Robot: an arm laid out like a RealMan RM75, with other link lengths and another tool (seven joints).
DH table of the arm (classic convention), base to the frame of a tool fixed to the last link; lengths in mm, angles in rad. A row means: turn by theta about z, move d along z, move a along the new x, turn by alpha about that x. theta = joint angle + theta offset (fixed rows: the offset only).
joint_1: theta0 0; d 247.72; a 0; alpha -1.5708
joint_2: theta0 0; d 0; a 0; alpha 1.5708
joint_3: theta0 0; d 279.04; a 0; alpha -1.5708
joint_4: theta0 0; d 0; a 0; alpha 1.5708
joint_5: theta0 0; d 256.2; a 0; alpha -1.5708
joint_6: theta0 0; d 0; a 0; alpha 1.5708
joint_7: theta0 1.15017; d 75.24; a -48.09; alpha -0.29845
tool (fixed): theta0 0; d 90.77; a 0; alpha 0
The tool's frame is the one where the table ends.
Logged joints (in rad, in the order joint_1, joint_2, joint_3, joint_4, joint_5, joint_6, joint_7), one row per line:
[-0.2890, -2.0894, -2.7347, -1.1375, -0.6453, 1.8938, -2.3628]
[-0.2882, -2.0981, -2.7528, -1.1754, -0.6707, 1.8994, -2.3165]
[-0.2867, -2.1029, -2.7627, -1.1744, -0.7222, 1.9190, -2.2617]
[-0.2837, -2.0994, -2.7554, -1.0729, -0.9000, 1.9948, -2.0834]
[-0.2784, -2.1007, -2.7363, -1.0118, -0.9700, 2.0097, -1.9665]
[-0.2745, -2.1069, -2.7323, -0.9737, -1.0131, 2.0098, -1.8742]
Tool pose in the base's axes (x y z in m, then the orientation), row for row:
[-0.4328, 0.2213, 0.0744, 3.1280, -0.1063, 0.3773]
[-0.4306, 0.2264, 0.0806, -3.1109, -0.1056, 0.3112]
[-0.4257, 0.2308, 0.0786, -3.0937, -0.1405, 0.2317]
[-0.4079, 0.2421, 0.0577, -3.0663, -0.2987, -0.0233]
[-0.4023, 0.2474, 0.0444, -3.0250, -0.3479, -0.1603]
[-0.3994, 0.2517, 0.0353, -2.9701, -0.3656, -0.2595]
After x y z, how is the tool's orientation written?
As angles about the fixed x, y, z axes (roll, pitch, yaw), in radians.
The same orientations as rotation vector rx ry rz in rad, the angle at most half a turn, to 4 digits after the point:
[-3.0752, -0.5860, -0.1676]
[-3.0534, -0.4815, -0.1540]
[-3.0498, -0.3601, -0.2061]
[-3.0362, 0.0182, -0.4582]
[-2.9993, 0.2100, -0.5407]
[-2.9466, 0.3370, -0.5766]

